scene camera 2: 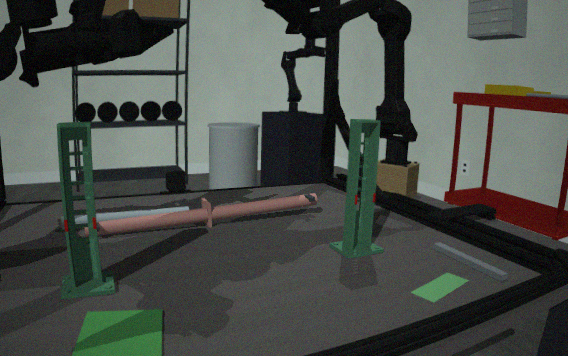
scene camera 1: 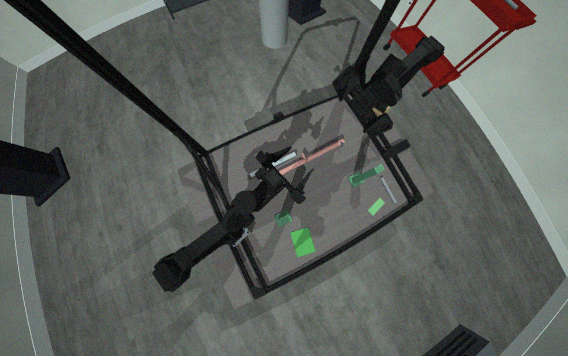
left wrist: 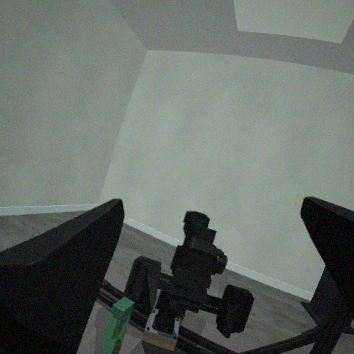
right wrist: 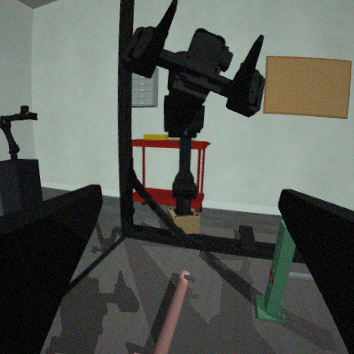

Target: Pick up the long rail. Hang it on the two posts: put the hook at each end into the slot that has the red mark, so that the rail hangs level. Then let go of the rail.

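Frame: origin at the left arm's base, x right, y ahead, z up, level; centimetres.
Seen in the pictures: left gripper, fingertip midpoint: (scene camera 1: 353, 116) (left wrist: 213, 206) (right wrist: 219, 17); right gripper, fingertip midpoint: (scene camera 2: 160, 33) (scene camera 1: 302, 157) (left wrist: 189, 322) (right wrist: 192, 195); left arm's base at its link origin: (scene camera 2: 395, 162) (scene camera 1: 380, 106) (right wrist: 182, 211); right arm's base at its link origin: (left wrist: 163, 323).
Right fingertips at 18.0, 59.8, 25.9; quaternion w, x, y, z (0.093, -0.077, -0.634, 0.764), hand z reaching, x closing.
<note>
Offsets run from my right fingertips to a thing's middle, as dx, dy, dz. "spot": to the spot under its first point.
The long pink rail {+0.8, -11.6, -32.3} (scene camera 1: 325, 151) (scene camera 2: 260, 207) (right wrist: 171, 315) lies on the table behind the posts, with an upright tab at its middle. Two green posts stand upright: the left one {-6.2, +18.1, -23.8} (scene camera 1: 283, 219) (scene camera 2: 82, 265) (left wrist: 117, 320) and the right one {-27.0, -18.6, -23.8} (scene camera 1: 368, 173) (scene camera 2: 353, 220) (right wrist: 282, 270). Red marks show on their lower halves. My right gripper (scene camera 1: 301, 160) is open and empty, above the rail's left half. My left gripper (left wrist: 213, 206) (right wrist: 219, 17) is open and empty, high near the right table edge. The rail's left end is hidden by the right arm in scene camera 1.
A pale grey bar {+12.7, -0.9, -33.3} (scene camera 1: 285, 160) (scene camera 2: 150, 213) lies close behind the rail. A thin grey bar {-45.0, -23.7, -34.1} (scene camera 1: 388, 190) (scene camera 2: 470, 261) lies right of the right post. A large green patch {spot: -20.0, +22.5, -34.3} (scene camera 1: 302, 242) (scene camera 2: 120, 332) and a small one {-43.4, -12.7, -34.6} (scene camera 1: 376, 206) (scene camera 2: 440, 287) lie in front of the posts.
</note>
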